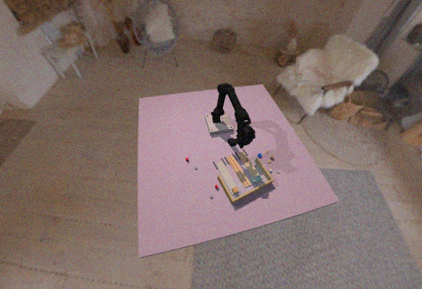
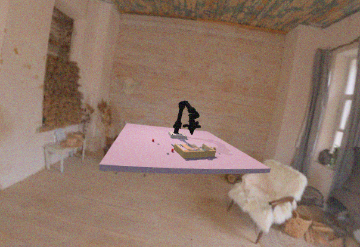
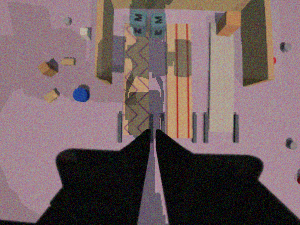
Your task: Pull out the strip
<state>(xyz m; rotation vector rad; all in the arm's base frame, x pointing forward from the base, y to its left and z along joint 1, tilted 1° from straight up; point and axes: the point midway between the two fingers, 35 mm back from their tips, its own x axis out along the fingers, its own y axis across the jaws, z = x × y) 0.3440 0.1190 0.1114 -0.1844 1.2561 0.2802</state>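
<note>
My gripper tip is now 160 mm to the right of the blue disc and 110 mm above it.
</note>
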